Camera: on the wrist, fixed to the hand. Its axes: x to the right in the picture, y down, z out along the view.
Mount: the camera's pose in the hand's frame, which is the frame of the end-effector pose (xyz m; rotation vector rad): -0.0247 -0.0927 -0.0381 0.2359 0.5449 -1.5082
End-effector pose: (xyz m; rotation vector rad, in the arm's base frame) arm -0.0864 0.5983 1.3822 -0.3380 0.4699 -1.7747
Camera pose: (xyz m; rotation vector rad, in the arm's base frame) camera -0.1767 0.6468 1.3940 -0.0353 -0.3056 2.8464
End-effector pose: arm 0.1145 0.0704 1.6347 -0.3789 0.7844 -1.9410
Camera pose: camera 0.0425 0.1356 1.6696 0.2137 -0.4089 2.5637
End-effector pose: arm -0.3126 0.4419 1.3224 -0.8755 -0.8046 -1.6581
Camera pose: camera -0.4039 0.4424 1.2742 0.6179 -1.3194 -2.7515
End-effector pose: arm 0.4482 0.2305 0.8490 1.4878 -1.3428 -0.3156
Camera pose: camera 0.5208 0.2531 0.7792 2.3251 0.3821 -0.6128
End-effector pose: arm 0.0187 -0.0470 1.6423 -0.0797 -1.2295 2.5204
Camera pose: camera 0.0746 0.0268 1.6880 0.1573 -0.3885 1.1419
